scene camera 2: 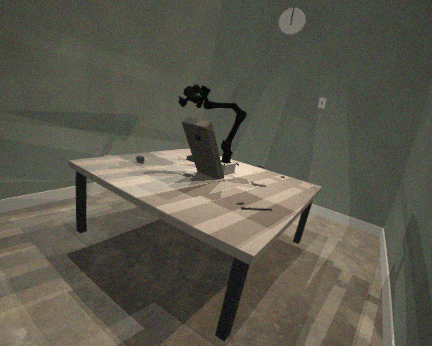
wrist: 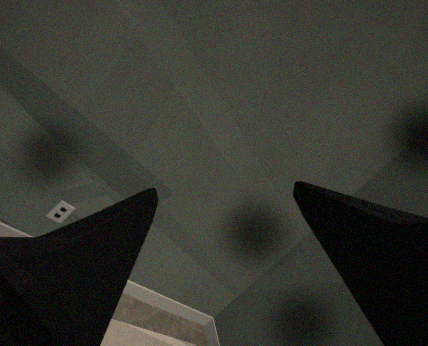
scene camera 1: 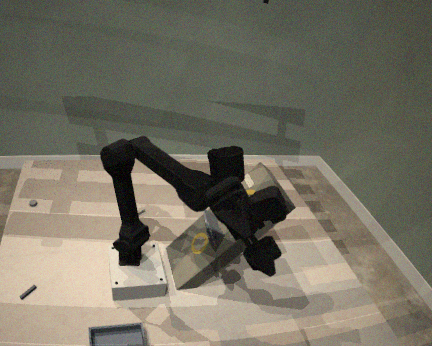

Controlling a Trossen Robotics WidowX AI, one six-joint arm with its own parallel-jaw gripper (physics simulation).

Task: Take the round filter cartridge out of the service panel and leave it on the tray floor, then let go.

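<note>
The grey service panel [scene camera 1: 187, 272] [scene camera 2: 204, 152] stands tilted on the table beside the arm's base. A yellow ring [scene camera 1: 193, 244] shows on its lower left part in scene camera 1. A sliver of another yellow ring [scene camera 1: 250, 192] shows at its upper part, mostly hidden by the arm. The round filter cartridge cannot be made out behind the arm. The blue-grey tray [scene camera 1: 116, 327] is partly in view at the bottom of scene camera 1. My gripper [scene camera 1: 263, 256] [scene camera 2: 181, 101] [wrist: 225, 191] is open and empty, raised above the panel's height and away from the tray.
The white base block [scene camera 1: 137, 289] [scene camera 2: 229, 168] is close beside the panel. A short dark rod [scene camera 1: 28, 292] and a small grey disc [scene camera 1: 33, 203] lie on the table. A dark ball [scene camera 2: 140, 159] and a thin dark rod [scene camera 2: 256, 208] also lie there.
</note>
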